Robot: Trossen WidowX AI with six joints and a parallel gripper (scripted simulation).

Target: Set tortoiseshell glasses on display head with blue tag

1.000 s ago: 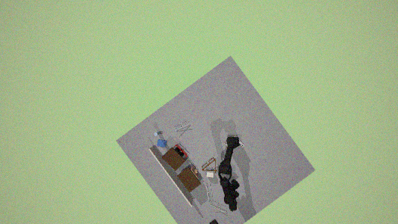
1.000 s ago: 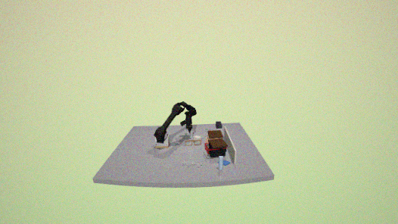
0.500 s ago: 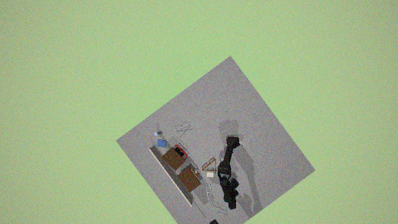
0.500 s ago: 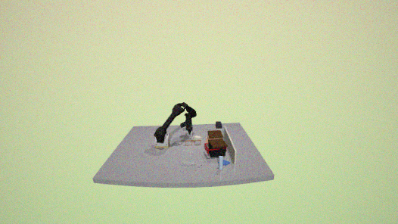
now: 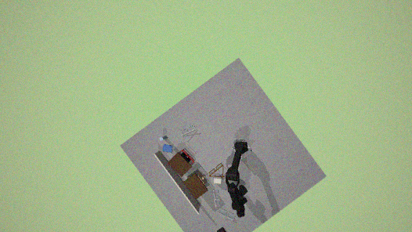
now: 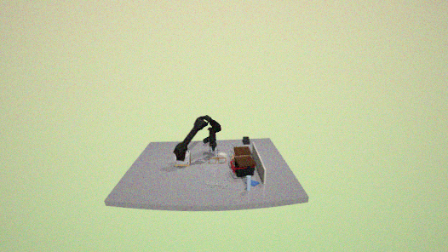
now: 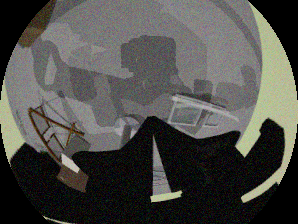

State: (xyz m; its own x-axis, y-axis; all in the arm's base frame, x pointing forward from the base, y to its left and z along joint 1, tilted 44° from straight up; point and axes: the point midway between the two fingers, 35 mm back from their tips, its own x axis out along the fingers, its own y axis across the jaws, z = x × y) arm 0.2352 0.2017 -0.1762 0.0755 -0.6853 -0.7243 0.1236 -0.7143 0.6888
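Right now the white block is 9 cm ahead of my gripper tip and 15 cm to the right of it. Round my gripper tip: black box: 30 cm ahead, 32 cm to the left, 1 cm below; then white panel: 38 cm ahead, 32 cm to the right, 3 cm above; then display head: 23 cm ahead, 23 cm to the right, 3 cm above.
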